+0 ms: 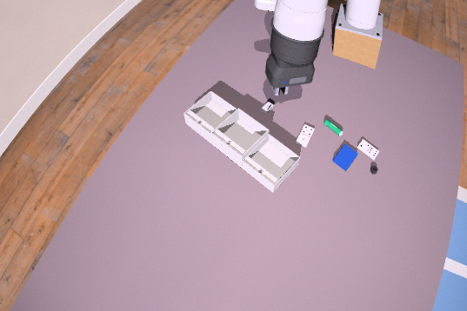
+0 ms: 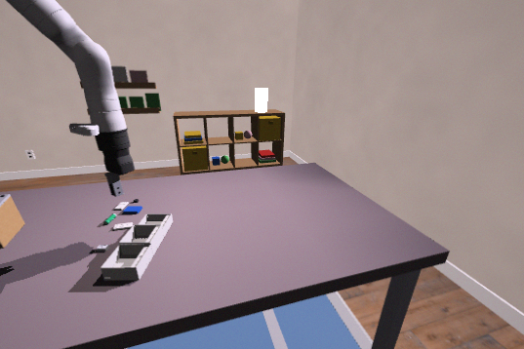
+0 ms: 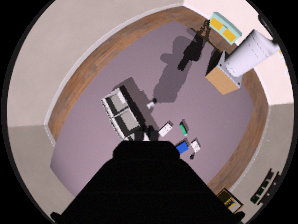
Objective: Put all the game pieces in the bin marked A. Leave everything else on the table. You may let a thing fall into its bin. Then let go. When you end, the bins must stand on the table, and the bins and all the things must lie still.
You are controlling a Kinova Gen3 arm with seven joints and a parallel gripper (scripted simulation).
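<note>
My hand is 140 mm above the joined white bins, 60 mm short of it and 40 mm to the left of it. Also, from my hand: green cylinder (160 mm below, 100 mm to the left, 100 mm behind); white-grey object (160 mm below, 50 mm to the right, 50 mm behind); blue flat block (160 mm to the left, 160 mm below, 50 mm behind).
</note>
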